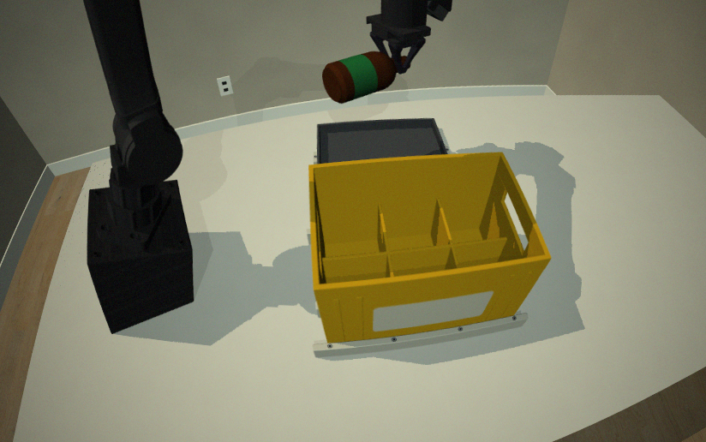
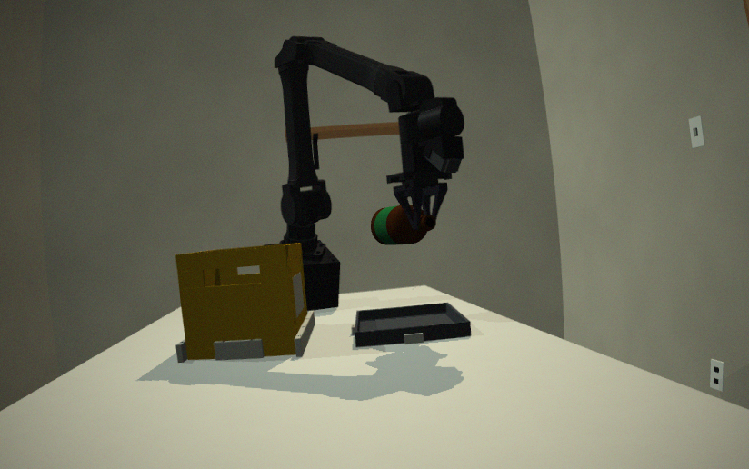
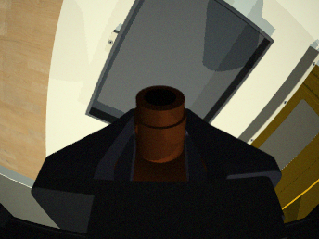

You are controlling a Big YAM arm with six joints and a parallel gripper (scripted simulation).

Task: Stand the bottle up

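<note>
My gripper is now 4 cm past the bottle and 3 cm to the left of it. The rest, counted from my hand: tray: 2 cm behind, 4 cm to the right, 18 cm below; yellow crate: 3 cm ahead, 32 cm to the right, 11 cm below.
</note>
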